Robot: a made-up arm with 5 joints.
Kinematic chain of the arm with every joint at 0, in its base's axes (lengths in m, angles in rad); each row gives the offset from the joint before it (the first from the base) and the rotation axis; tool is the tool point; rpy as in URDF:
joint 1: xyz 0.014 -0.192 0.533 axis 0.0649 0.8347 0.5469
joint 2: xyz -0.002 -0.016 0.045 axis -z
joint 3: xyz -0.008 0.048 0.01 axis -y
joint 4: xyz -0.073 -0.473 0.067 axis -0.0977 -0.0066 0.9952
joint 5: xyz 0 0.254 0.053 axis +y
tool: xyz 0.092 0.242 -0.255 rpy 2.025 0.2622 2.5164
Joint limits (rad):
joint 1: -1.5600..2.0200
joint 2: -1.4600..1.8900
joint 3: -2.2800..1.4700
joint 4: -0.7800..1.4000
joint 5: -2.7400..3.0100
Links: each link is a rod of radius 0.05 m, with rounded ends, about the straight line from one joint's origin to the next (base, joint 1, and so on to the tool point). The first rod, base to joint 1, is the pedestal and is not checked.
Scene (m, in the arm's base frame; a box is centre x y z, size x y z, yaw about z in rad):
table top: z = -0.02
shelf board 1: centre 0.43 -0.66 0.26 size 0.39 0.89 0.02 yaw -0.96
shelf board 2: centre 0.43 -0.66 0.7 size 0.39 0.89 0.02 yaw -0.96
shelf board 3: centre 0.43 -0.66 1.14 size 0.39 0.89 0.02 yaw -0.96
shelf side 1: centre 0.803 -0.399 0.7 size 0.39 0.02 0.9 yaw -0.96
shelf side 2: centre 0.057 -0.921 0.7 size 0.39 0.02 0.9 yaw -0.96
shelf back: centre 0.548 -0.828 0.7 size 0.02 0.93 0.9 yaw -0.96
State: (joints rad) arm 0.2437 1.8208 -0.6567 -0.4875 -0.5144
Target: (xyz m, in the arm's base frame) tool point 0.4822 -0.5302 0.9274
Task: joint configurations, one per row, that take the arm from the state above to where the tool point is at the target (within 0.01 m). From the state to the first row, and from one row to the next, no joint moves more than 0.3 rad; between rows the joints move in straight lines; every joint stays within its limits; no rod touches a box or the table.
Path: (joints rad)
1: 0.3337 1.7544 -0.8093 -0.2179 -0.7598
2: 0.4236 1.6880 -0.9619 0.0518 -1.0052
3: 0.5136 1.6216 -1.1145 0.3214 -1.2506
4: 0.6036 1.5551 -1.2671 0.5911 -1.4961
5: 0.6935 1.4887 -1.4197 0.8607 -1.7415
6: 0.7835 1.4223 -1.5722 1.1304 -1.9869
7: 0.8735 1.3559 -1.7248 1.4000 -2.2323

